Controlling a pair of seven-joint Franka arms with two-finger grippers.
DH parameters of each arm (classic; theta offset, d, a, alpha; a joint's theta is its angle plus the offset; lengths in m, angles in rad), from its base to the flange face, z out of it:
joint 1: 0 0.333 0 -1.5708
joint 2: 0 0 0 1.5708
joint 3: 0 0.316 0.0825 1.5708
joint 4: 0 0 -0.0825 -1.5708
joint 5: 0 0.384 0 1.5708
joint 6: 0 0 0.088 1.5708
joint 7: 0 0.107 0 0
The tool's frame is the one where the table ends.
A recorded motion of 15 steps. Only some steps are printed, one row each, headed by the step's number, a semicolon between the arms.
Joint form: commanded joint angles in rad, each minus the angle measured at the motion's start. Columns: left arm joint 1, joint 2, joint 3, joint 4, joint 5, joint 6, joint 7; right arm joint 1, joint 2, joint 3, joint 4, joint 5, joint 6, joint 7.
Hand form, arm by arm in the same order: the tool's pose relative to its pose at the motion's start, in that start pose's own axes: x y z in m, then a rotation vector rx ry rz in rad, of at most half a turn. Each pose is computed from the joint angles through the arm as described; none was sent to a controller.
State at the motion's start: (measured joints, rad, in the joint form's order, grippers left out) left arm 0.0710 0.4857 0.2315 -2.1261 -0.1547 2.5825 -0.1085; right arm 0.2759 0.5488 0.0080 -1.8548 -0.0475 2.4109 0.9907
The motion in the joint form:
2: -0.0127 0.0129 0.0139 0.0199 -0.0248 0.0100 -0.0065; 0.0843 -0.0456 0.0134 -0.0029 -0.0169 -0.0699 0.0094
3: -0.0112 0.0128 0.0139 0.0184 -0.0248 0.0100 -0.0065; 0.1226 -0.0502 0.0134 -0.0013 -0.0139 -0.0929 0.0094
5: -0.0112 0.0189 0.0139 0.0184 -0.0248 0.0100 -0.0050; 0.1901 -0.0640 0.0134 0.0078 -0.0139 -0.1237 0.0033
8: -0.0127 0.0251 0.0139 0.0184 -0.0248 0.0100 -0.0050; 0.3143 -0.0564 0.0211 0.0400 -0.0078 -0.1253 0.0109
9: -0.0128 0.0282 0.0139 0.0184 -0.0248 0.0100 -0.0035; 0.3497 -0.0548 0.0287 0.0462 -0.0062 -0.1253 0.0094
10: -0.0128 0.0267 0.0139 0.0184 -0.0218 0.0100 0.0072; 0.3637 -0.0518 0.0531 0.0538 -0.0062 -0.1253 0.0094
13: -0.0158 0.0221 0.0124 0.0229 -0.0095 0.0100 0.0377; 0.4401 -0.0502 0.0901 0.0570 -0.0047 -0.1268 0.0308
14: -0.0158 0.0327 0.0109 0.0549 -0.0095 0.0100 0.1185; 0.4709 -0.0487 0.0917 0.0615 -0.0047 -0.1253 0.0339
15: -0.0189 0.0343 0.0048 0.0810 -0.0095 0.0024 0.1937; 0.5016 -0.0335 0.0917 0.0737 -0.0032 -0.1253 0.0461
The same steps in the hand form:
2: 0.0071 0.0008 -0.0017 -0.0074 0.0191 -0.0252; -0.0533 -0.0294 -0.0237 -0.0244 -0.0063 -0.0973
3: 0.0068 -0.0002 -0.0012 -0.0071 0.0177 -0.0268; -0.0754 -0.0396 -0.0261 -0.0373 -0.0151 -0.1332
5: 0.0060 -0.0006 0.0022 -0.0043 0.0123 -0.0252; -0.1134 -0.0586 -0.0373 -0.0437 -0.0158 -0.2059
8: 0.0050 0.0000 0.0057 -0.0015 0.0068 -0.0235; -0.1893 -0.0961 -0.0483 -0.0171 -0.0088 -0.3241
9: 0.0045 -0.0001 0.0074 -0.0001 0.0040 -0.0218; -0.2154 -0.1049 -0.0508 -0.0099 -0.0104 -0.3664
10: 0.0047 0.0000 0.0066 0.0008 0.0055 -0.0086; -0.2380 -0.1122 -0.0531 0.0001 -0.0185 -0.4017
13: 0.0064 0.0036 0.0024 0.0037 0.0144 0.0370; -0.3091 -0.1236 -0.0562 0.0092 -0.0344 -0.4881
14: 0.0165 0.0080 -0.0031 0.0018 0.0355 0.1222; -0.3299 -0.1266 -0.0579 0.0141 -0.0336 -0.5170
15: 0.0235 0.0164 -0.0109 -0.0032 0.0513 0.2081; -0.3498 -0.1303 -0.0538 0.0119 -0.0367 -0.5339

